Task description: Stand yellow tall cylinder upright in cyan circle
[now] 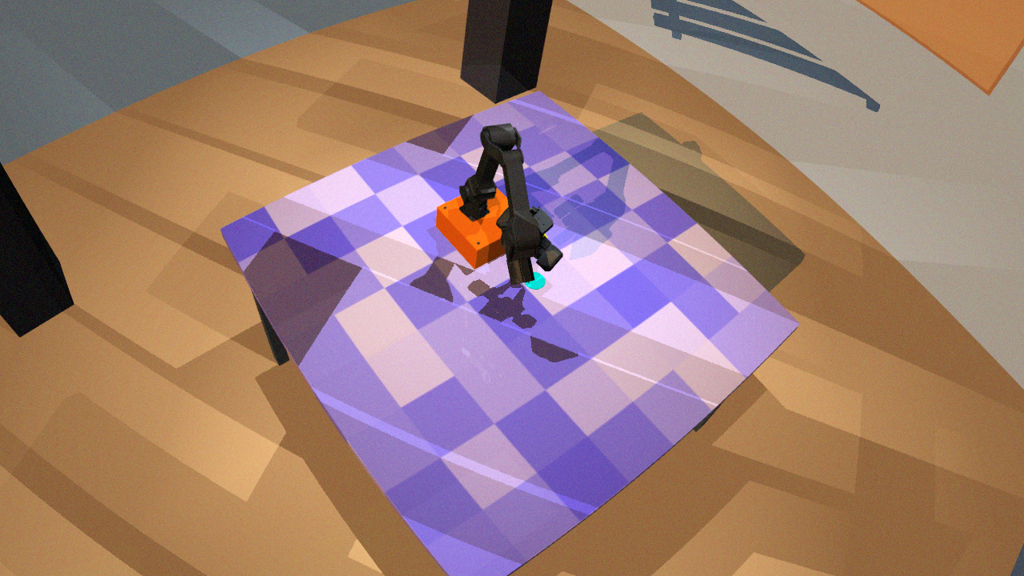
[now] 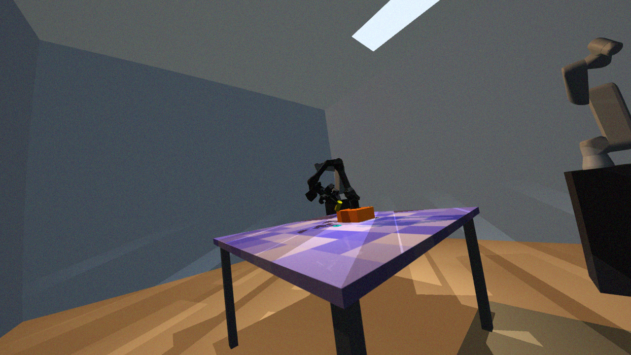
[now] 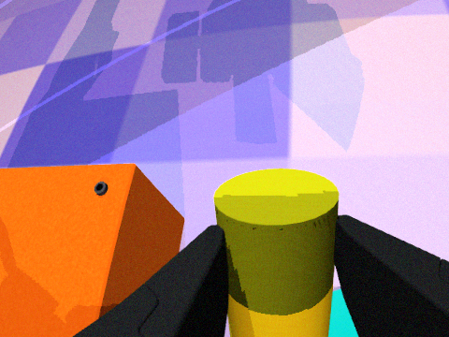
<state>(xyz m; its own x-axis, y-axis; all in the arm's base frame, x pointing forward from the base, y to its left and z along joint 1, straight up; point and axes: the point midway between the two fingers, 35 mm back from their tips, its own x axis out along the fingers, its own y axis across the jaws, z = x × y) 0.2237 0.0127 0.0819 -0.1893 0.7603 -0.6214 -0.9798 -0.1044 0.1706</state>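
The cyan circle is 3 cm ahead of my gripper tip, 2 cm to the right of it and 14 cm below it. Round my gripper tip: yellow tall cylinder (1 cm to the right, 2 cm below).
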